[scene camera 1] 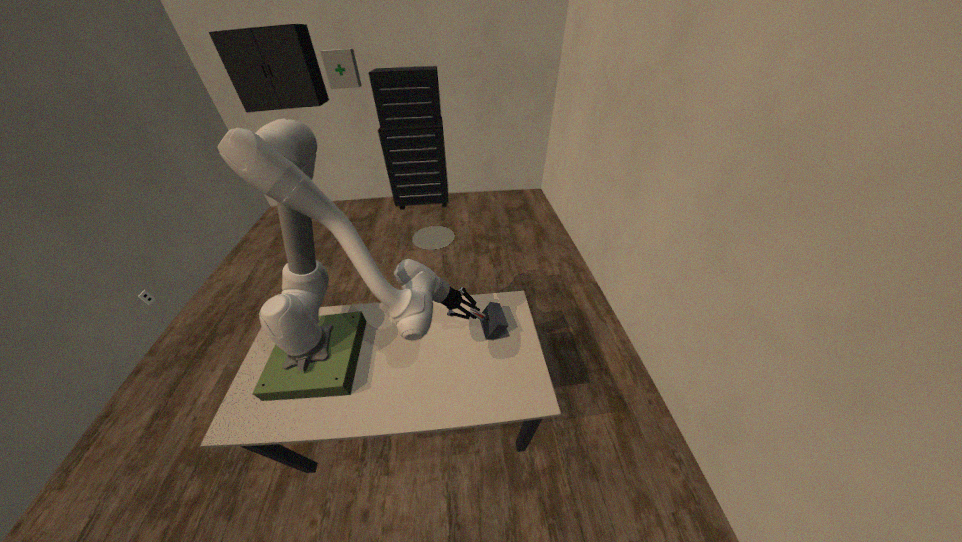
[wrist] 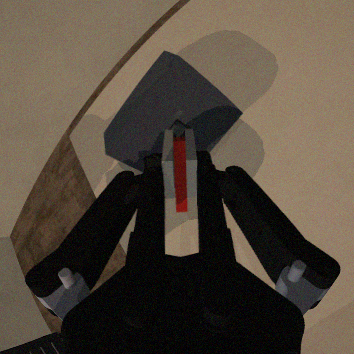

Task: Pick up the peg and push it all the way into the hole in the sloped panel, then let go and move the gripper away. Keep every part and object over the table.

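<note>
The red peg is held lengthwise between the two fingers of my gripper, which is shut on it. The dark grey block with the sloped panel stands on the table, right in front of the fingertips. In the wrist view, a dark angular edge of the hole shows just beyond the fingertips, in line with the peg. The fingertips hide the rest of the hole and the peg's front end, so I cannot tell whether the tip is in it.
The block stands near the far right part of the pale table, not far from its edge. The green base plate under the arm is at the table's left. A dark drawer cabinet stands by the back wall, away from the table.
</note>
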